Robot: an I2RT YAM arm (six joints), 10 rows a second.
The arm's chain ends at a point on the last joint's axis. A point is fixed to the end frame.
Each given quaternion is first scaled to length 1.
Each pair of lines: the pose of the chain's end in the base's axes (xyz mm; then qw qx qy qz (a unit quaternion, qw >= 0)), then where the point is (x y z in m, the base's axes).
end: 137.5 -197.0 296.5 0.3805 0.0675 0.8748 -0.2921
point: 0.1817 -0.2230 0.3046
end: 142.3 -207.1 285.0 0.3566 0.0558 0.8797 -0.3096
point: 0.1868 -0.2332 0.2915
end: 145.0 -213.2 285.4 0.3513 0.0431 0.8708 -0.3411
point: 0.1895 -0.2390 0.2931
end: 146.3 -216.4 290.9 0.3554 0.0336 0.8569 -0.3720
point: 0.1906 -0.2417 0.3007
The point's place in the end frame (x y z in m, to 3 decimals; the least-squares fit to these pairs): -0.034 -0.010 0.038
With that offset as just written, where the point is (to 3 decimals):
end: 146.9 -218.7 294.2 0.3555 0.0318 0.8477 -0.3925
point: 0.191 -0.244 0.305
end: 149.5 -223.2 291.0 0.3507 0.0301 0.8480 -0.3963
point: 0.193 -0.249 0.302
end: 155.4 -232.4 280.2 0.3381 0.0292 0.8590 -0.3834
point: 0.200 -0.258 0.289
